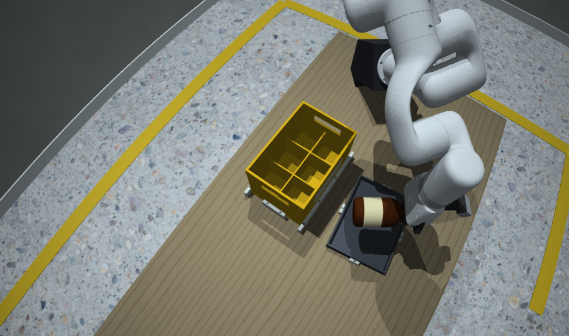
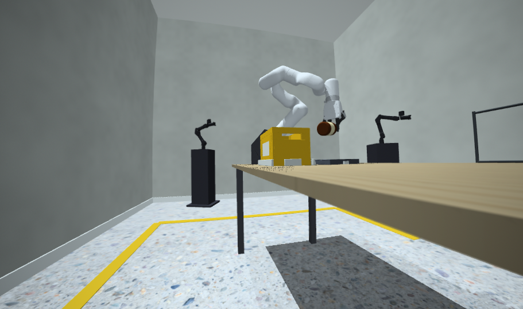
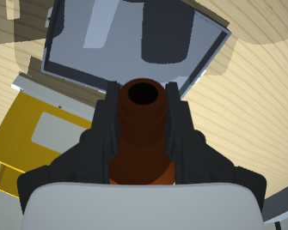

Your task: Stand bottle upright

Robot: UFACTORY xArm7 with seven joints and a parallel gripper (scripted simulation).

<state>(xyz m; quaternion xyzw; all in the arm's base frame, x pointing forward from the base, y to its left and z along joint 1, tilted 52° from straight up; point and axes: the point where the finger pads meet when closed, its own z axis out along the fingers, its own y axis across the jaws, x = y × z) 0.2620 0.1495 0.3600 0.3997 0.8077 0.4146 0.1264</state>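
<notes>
Right now my hand is 40 mm to the left of the brown bottle, 40 mm short of it and 10 mm above it. From my hand the other things lie so: dark grey tray (190 mm below, 40 mm to the right, 20 mm ahead); yellow crate (300 mm to the right, 120 mm below, 100 mm ahead).
</notes>
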